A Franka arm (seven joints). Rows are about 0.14 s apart.
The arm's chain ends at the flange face. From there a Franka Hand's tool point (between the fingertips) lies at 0.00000 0.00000 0.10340 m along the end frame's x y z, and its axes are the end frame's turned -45 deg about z.
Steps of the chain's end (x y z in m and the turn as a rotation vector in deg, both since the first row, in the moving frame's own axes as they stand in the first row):
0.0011, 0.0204, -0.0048, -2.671, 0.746, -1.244
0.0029, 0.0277, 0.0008, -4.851, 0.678, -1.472
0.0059, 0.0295, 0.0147, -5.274, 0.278, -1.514
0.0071, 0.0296, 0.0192, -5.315, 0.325, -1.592
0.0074, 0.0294, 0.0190, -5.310, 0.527, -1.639
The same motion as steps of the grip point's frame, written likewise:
-0.0161, 0.0196, -0.0049, -2.416, -1.361, -1.244
-0.0228, 0.0288, 0.0004, -3.910, -2.951, -1.472
-0.0230, 0.0322, 0.0143, -3.926, -3.533, -1.514
-0.0222, 0.0332, 0.0188, -3.988, -3.528, -1.592
-0.0215, 0.0335, 0.0186, -4.127, -3.382, -1.639

